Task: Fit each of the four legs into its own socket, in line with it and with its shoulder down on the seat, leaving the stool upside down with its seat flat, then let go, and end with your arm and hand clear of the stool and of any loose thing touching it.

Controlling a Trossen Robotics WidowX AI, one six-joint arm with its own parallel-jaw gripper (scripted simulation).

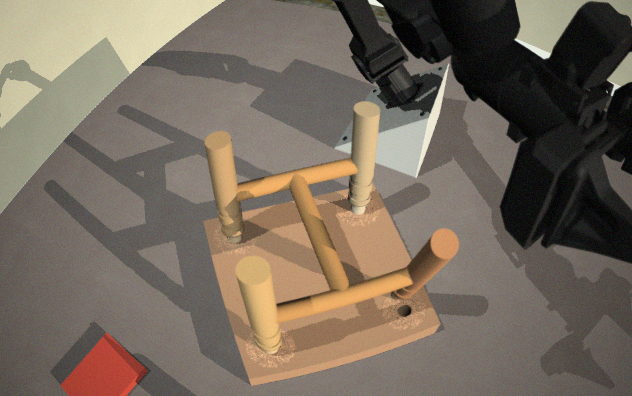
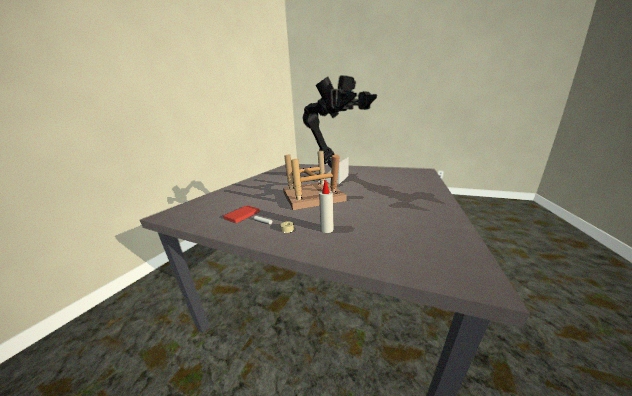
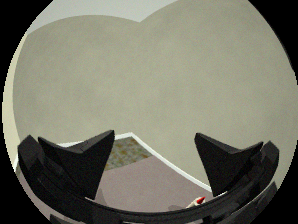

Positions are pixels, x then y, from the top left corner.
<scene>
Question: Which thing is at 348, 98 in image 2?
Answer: My gripper.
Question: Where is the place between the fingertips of my gripper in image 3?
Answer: At 156, 136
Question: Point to a stool leg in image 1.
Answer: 443, 245
</scene>
